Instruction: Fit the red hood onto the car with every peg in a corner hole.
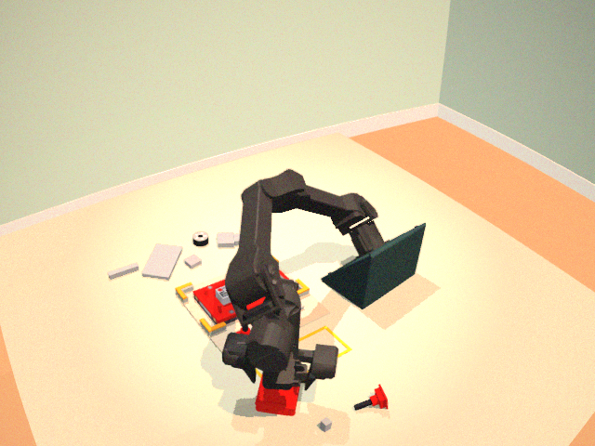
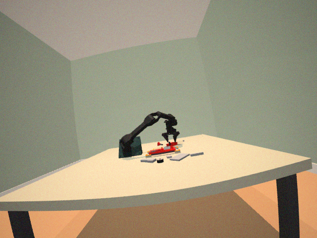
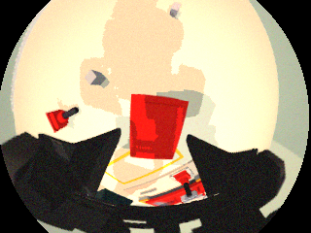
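The red hood lies 10 mm below my gripper tip. Round my gripper tip: black wheel (470 mm to the right, 190 mm behind, 20 mm below); then grey engine block (240 mm to the right, 100 mm behind).
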